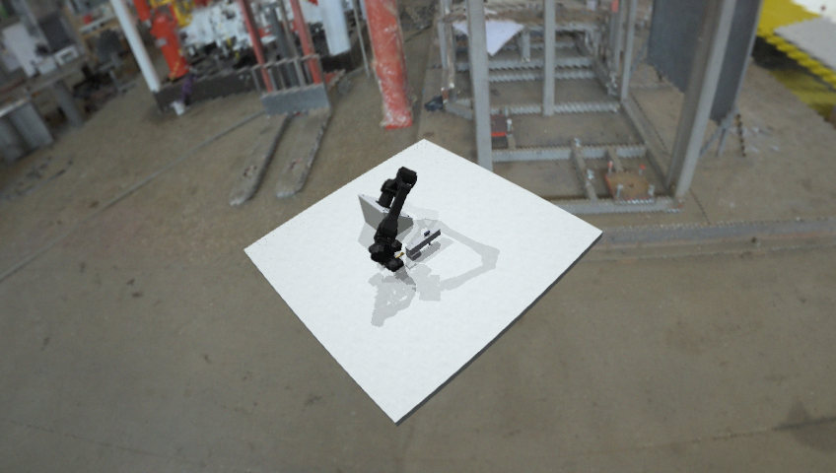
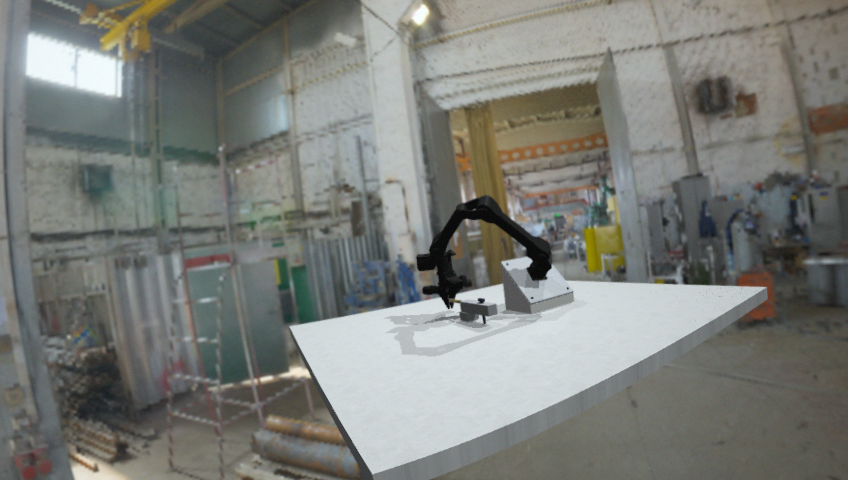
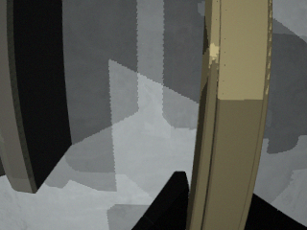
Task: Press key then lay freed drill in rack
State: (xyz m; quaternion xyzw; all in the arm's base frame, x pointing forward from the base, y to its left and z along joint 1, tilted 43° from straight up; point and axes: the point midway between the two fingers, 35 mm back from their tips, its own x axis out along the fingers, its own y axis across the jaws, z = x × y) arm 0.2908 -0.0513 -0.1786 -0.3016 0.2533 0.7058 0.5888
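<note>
Now: gripper tip 40 mm to the right of the drill and 30 mm below it. The rest, counted from my gripper tip: dark key: 230 mm to the left, 30 mm behind, 30 mm above; then grey block: 200 mm to the left, 30 mm behind, 20 mm above; then dark rack: 80 mm behind, 30 mm to the left, 10 mm below.
</note>
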